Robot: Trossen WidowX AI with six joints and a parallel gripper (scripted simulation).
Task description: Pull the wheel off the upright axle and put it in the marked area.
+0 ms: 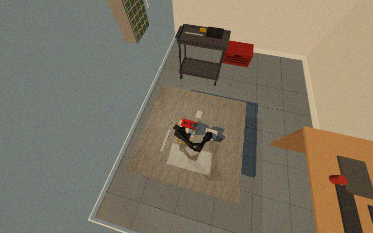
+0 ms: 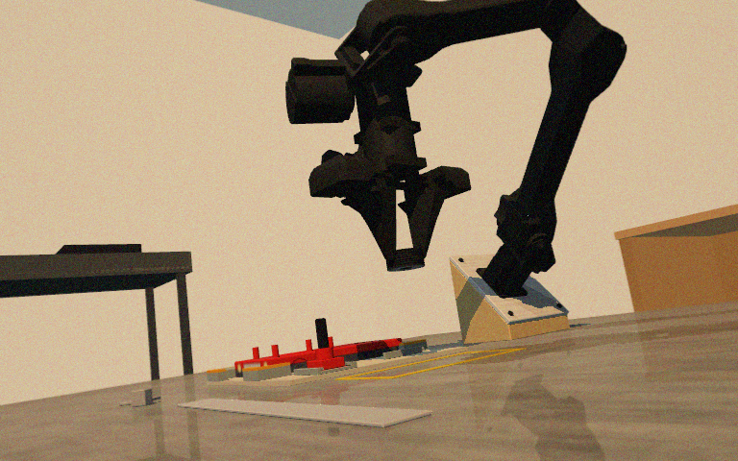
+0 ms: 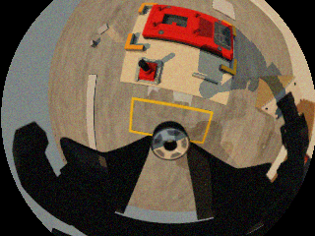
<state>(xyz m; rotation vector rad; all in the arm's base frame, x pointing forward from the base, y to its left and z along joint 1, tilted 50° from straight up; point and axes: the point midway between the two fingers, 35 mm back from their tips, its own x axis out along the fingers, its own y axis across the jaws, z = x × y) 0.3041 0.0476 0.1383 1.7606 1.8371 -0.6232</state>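
Now: the black axle 90 mm to the right of my gripper tip, 70 mm below it and 60 mm ahead of it. The rest, counted from my gripper tip: flat grey strip (210 mm ahead, 110 mm below, 80 mm to the left); wheel (right at my gripper tip).
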